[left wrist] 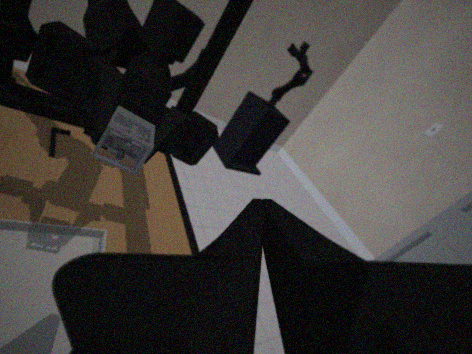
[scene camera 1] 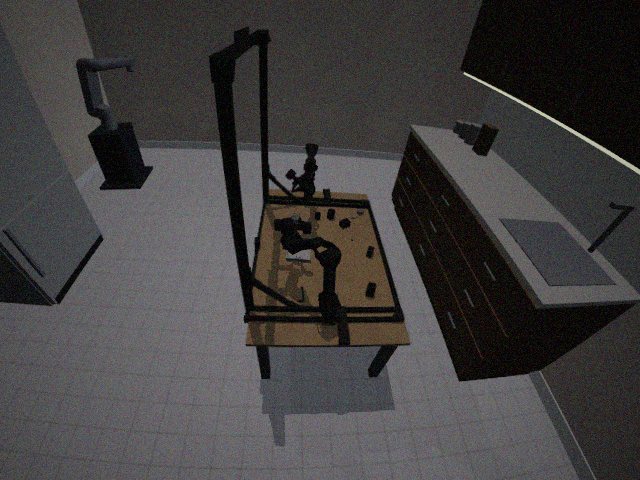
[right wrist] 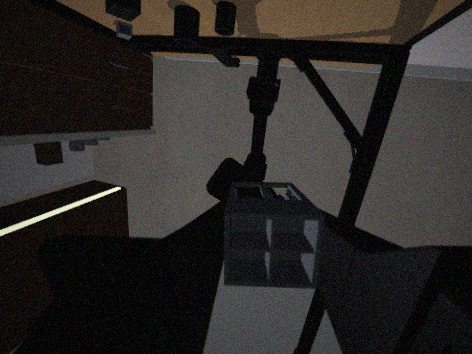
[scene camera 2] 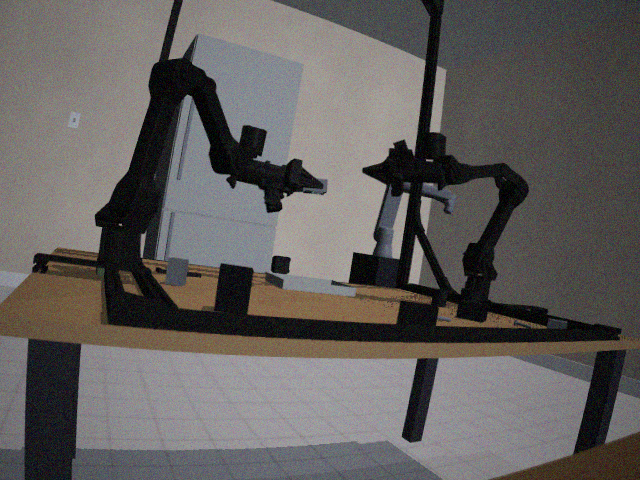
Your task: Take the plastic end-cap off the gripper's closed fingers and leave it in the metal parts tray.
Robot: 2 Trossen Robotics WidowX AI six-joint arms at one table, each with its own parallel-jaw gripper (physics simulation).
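Places are measured from the left arm's base along level axes (x left, y back, z up), in centimetres.
Pixels of known places: left gripper, fingertip midpoint: [left wrist: 261, 208] [scene camera 1: 291, 191] [scene camera 2: 362, 170]; right gripper, fingertip midpoint: [left wrist: 122, 149] [scene camera 1: 296, 217] [right wrist: 262, 207] [scene camera 2: 320, 188]; left arm's base, origin of the base link: [scene camera 1: 307, 198] [right wrist: 269, 55]; right arm's base, origin of the base link: [scene camera 1: 328, 317] [scene camera 2: 115, 264].
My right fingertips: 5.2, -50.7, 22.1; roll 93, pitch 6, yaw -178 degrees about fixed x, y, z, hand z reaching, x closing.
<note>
For each thing: its top centre in the pictures, then the offset to it from my right fingertips, as dx, dy, dz.
- grey plastic end-cap, middle of its top: [right wrist: 259, 255] [left wrist: 134, 121] [scene camera 2: 316, 178] +0.0, -1.5, +2.1
- light grey metal parts tray, middle of its top: [left wrist: 37, 283] [scene camera 2: 310, 279] [scene camera 1: 299, 247] +2.5, +0.3, -22.0
- black block, middle of its top: [scene camera 2: 236, 266] [scene camera 1: 372, 286] +45.5, -19.1, -17.8
- grey block, middle of its top: [scene camera 2: 178, 258] +27.0, -28.7, -19.5
- black L-shaped part, middle of its top: [scene camera 2: 178, 270] [left wrist: 61, 141] +11.2, -29.7, -23.3
The grey plastic end-cap [scene camera 2: 323, 184] [left wrist: 124, 142] [right wrist: 272, 252], a small box with open square cells, is in my right gripper [scene camera 2: 318, 187] [right wrist: 262, 207]. That gripper is shut on it and holds it in the air, well above the table. My left gripper [scene camera 2: 364, 170] [left wrist: 261, 208] is shut and empty, at about the same height, pointing toward the right gripper with a gap between them. The light grey metal parts tray [scene camera 1: 298, 256] [scene camera 2: 316, 285] [left wrist: 25, 282] lies flat on the table below. Its inside is partly hidden by the left fingers in the left wrist view.
A black block [scene camera 2: 233, 289], a grey block [scene camera 2: 176, 271] and a black cylinder [scene camera 2: 280, 264] stand on the table. More dark parts lie toward the right in scene camera 1. A black L-shaped part [left wrist: 53, 142] lies beyond the tray. Black frame posts [scene camera 1: 230, 170] [scene camera 2: 431, 77] rise beside the table.
</note>
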